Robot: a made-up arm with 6 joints.
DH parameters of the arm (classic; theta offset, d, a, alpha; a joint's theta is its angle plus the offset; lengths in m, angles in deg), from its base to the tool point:
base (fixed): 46.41 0 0.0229 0
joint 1: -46.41 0.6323 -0.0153 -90
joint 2: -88.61 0 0.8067 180
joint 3: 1.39 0.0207 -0.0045 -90
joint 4: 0 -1.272 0.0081 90
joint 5: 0 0.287 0.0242 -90
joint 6: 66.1 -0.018 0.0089 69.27
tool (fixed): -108.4 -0.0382 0 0
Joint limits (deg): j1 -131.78..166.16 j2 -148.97..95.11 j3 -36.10..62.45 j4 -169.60..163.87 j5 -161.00..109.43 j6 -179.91..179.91
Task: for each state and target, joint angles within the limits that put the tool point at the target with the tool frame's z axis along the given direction. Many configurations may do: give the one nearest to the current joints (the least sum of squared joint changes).
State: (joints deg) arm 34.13 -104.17 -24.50 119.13 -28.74 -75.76
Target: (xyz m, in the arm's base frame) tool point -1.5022 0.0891 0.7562 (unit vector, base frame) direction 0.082 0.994 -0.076
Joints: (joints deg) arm 5.45 -147.83 -8.54 158.14 -27.18 -48.11
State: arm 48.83 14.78 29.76 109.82 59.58 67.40
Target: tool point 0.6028 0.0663 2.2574 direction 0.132 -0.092 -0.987
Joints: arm 7.32 -27.60 1.69 82.08 68.98 97.13
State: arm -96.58 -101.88 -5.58 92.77 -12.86 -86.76
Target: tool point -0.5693 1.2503 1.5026 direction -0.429 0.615 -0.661
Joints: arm -63.34 -114.90 -8.51 92.78 -18.72 -83.48
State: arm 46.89 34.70 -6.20 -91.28 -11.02 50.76
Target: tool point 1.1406 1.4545 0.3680 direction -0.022 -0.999 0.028
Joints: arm 49.08 57.75 38.49 -115.95 26.75 28.49
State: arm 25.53 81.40 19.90 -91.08 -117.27 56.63
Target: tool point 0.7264 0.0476 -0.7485 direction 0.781 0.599 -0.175
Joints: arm 18.04 94.74 12.57 -53.72 -110.47 102.30
